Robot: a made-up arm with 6 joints.
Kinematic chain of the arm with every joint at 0, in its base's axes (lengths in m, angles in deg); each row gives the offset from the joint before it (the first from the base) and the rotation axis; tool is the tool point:
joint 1: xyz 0 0 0.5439 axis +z
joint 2: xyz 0.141 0 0 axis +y
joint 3: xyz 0 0 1.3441 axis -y
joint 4: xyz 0 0 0.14 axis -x
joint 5: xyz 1.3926 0 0 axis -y
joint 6: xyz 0.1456 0 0 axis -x
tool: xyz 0 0 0
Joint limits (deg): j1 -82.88..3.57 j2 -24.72..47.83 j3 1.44..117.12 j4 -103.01..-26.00 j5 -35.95..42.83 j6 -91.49..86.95
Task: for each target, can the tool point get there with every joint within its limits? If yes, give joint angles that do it. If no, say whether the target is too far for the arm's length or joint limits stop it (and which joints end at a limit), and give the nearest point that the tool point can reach.
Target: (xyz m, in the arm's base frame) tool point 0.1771 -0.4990 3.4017
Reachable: yes | joints -66.23 8.11 84.87 -65.83 17.11 -1.13
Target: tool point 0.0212 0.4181 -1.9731
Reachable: no: joint limits stop it (at a limit: joint 1, joint 2, joint 3, joint 4, joint 5) | nearest point 2.2181 0.1759 0.3962 | short by 3.240 m
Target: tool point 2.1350 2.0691 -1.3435
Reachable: no: too far | nearest point 2.2379 0.2115 0.4171 | short by 2.561 m
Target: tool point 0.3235 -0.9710 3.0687
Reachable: yes | joints -74.46 -3.60 43.30 -54.67 -25.71 -9.00
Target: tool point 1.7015 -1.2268 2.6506
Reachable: yes | joints -37.27 40.14 79.86 -83.58 -21.97 -70.09
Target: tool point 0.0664 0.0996 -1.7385
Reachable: no: joint limits stop it (at a limit: joint 1, joint 2, joint 3, joint 4, joint 5) | nearest point 2.2181 0.1759 0.3962 | short by 3.032 m
